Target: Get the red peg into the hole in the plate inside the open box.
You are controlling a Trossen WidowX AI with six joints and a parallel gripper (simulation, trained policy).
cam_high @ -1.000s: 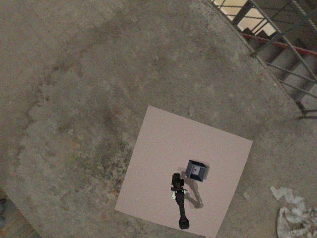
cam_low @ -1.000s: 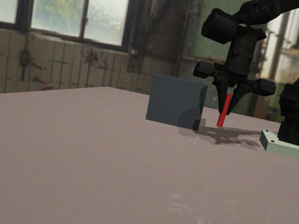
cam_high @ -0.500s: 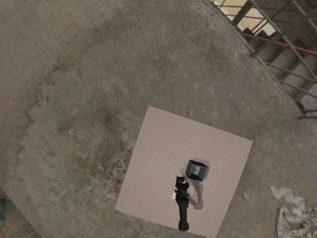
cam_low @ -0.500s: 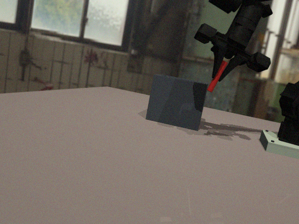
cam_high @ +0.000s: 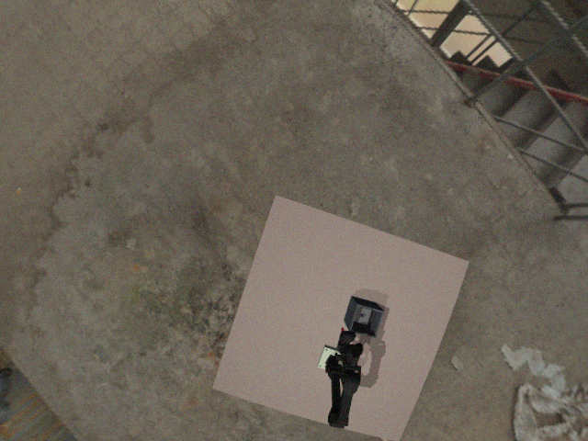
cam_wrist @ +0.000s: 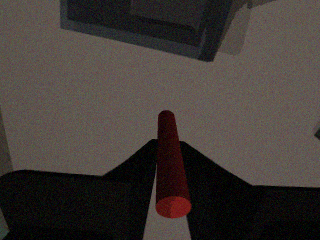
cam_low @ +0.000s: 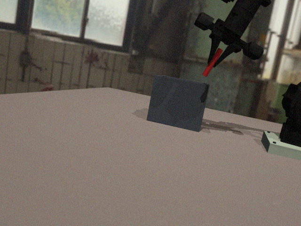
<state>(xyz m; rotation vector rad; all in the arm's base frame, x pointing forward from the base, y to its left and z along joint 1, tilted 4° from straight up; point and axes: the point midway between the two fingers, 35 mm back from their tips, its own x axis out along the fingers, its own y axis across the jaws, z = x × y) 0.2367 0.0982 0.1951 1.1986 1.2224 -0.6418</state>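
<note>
The light plate is 10 cm ahead of my gripper tip, 12 cm to the right of it and 15 cm below it. The rest, counted from my gripper tip: red peg: 1 cm to the right, 1 cm above.
</note>
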